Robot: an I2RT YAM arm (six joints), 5 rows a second.
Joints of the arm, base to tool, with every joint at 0 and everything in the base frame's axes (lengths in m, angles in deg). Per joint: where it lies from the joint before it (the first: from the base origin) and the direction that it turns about. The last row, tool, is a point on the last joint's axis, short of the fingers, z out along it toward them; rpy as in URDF.
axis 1: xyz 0 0 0.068 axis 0 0 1
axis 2: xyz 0.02 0.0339 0.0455 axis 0 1 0
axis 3: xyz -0.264 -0.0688 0 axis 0 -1 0
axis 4: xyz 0.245 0.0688 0.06 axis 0 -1 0
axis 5: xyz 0.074 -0.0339 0.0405 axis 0 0 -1
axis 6: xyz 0.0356 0 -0.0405 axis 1 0 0
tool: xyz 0 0 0 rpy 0 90 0
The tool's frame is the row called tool.
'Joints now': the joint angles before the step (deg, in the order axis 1, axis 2, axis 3, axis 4, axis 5, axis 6). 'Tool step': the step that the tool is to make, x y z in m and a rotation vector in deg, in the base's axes. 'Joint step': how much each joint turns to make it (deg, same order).
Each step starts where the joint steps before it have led.
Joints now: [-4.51, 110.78, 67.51, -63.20, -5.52, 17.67]
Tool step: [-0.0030, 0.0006, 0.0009, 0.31, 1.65, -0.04]
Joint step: [0.05, 0.01, -0.01, -1.65, -0.20, 0.03]
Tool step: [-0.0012, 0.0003, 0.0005, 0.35, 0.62, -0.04]
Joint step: [0.00, -0.02, 0.00, -0.67, -0.30, -0.05]
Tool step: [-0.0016, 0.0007, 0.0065, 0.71, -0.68, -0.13]
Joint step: [0.02, -1.26, 0.00, -0.64, -0.77, -0.10]
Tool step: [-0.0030, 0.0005, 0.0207, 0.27, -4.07, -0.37]
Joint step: [-0.03, -4.27, 0.01, -0.23, -0.66, 0.17]
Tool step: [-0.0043, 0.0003, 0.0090, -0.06, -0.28, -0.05]
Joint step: [0.00, -1.77, -0.01, -1.47, 0.03, 0.05]
